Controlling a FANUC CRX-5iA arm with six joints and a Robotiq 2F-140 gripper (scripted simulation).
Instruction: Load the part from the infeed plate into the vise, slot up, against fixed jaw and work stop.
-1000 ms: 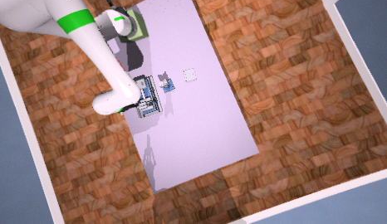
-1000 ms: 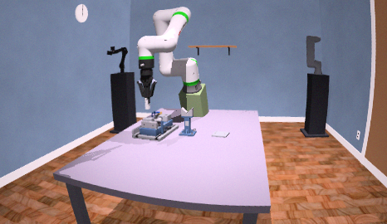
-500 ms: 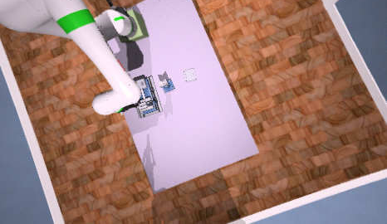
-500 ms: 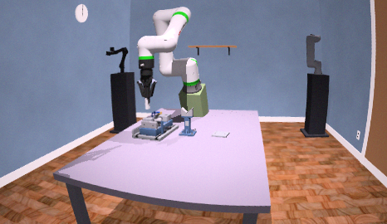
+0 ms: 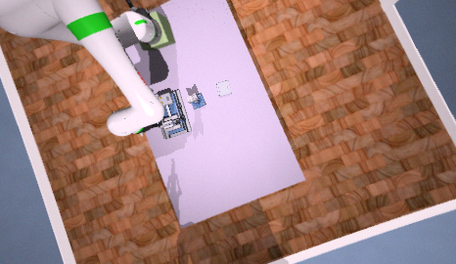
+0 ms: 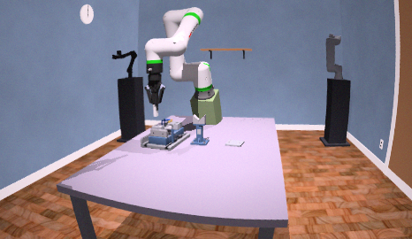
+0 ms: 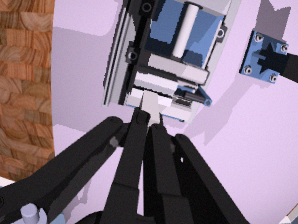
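Right now my hand is 10 mm to the right of the part and 100 mm above it. Round my hand: air cylinder rod (80 mm behind, 40 mm to the left, 120 mm below).
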